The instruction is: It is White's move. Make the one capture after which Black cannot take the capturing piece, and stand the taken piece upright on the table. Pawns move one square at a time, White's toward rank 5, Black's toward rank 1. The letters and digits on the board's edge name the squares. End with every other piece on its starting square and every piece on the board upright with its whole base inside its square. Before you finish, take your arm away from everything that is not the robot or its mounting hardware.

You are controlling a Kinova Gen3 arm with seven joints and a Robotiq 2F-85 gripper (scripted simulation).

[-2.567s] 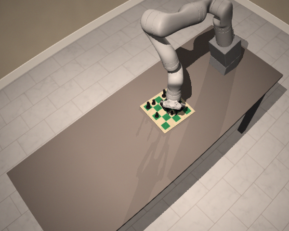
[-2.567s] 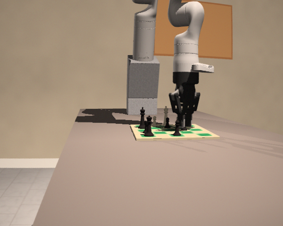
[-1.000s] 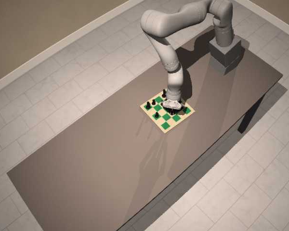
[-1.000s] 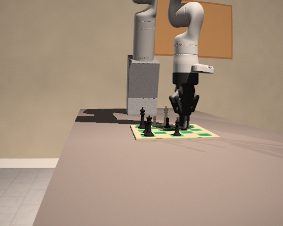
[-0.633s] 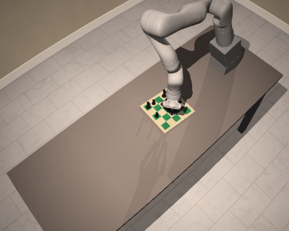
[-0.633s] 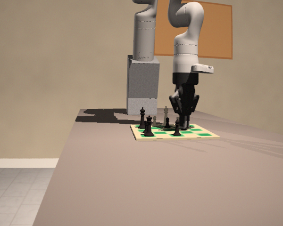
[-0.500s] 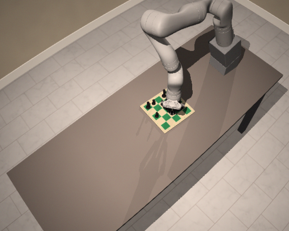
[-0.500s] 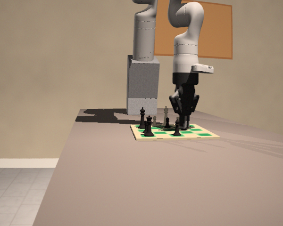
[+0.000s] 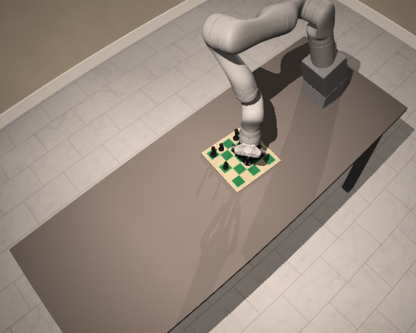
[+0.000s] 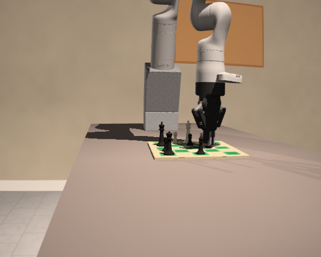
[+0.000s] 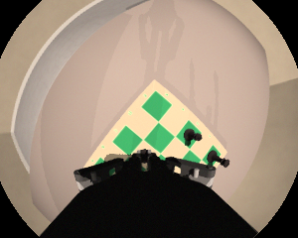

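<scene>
Now: the white rook 40 mm behind my hand, 10 mm to the right of it and 10 mm below it. From my hand the other things lie so: white pawn 80 mm behind, 80 mm to the right, 10 mm below; then board 40 mm to the right, 30 mm below; then white king 80 mm behind, 40 mm to the right.
</scene>
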